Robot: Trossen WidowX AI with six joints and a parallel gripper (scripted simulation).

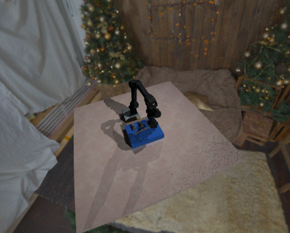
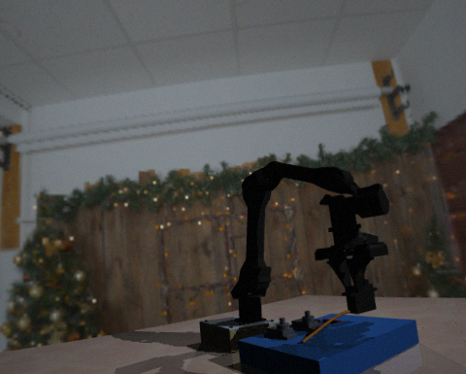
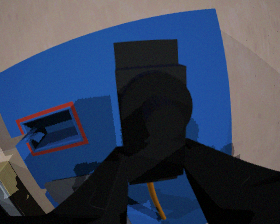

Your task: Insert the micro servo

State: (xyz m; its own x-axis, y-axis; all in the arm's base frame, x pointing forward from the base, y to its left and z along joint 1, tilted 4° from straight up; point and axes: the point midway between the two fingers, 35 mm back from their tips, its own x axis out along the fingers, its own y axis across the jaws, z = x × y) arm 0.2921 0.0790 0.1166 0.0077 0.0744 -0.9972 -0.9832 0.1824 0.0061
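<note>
My gripper tip is 1 cm short of the blue deck, 7 cm to the left of it and 10 cm above it.
</note>
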